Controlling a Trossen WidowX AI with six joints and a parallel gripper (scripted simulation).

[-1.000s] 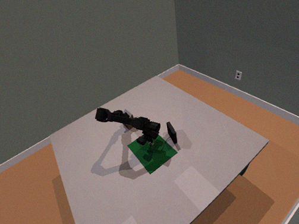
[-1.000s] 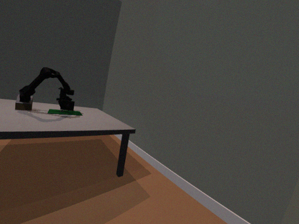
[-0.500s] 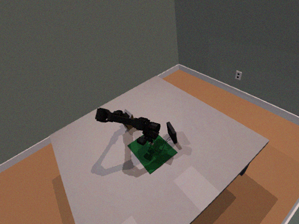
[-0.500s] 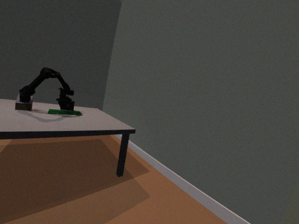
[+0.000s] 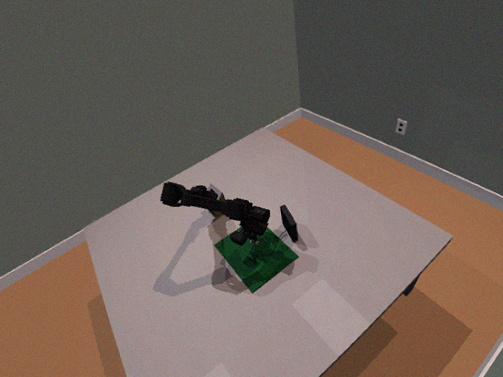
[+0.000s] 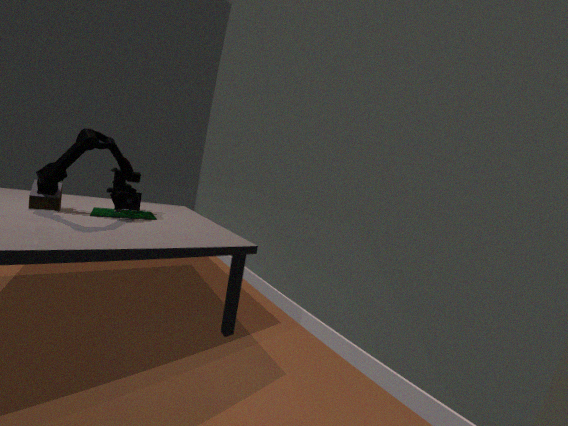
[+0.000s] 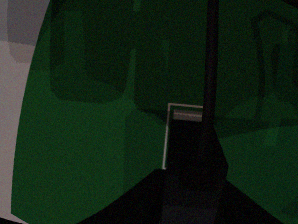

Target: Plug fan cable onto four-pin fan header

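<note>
My gripper tip is 1 cm short of the white fan header and 3 cm above it. From my gripper tip the other things lie so: black fan plug 1 cm ahead, 1 cm above; then black fan 7 cm ahead, 14 cm to the left, 3 cm above; then green board 4 cm ahead, 3 cm to the right, 5 cm below.
</note>
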